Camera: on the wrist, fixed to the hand. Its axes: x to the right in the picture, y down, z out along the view.
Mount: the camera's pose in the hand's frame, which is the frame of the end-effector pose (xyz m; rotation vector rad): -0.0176 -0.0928 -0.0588 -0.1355 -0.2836 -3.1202
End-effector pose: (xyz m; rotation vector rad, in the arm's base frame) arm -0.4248 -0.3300 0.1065 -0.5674 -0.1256 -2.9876
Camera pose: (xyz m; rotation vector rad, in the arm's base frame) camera -0.4401 -0.2424 0.0397 0.1010 0.2962 0.0732
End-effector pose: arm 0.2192 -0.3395 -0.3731 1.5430 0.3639 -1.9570
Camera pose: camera 0.2103 -0.2295 -0.3873 0.4802 -1.3041 0.7890
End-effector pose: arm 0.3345 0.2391 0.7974 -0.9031 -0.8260 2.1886
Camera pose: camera 0.4175 0.3008 0.8384 0.8030 -0.8751 -0.6269
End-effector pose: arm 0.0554 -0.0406 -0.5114 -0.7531 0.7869 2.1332
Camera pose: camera 0.1535 -0.0397 -0.5639 -0.5197 -0.7591 -0.6778
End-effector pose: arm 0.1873 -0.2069 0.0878 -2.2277 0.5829 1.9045
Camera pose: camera 0.2749 -0.1401 0.1032 -0.3255 -1.7798 0.0027
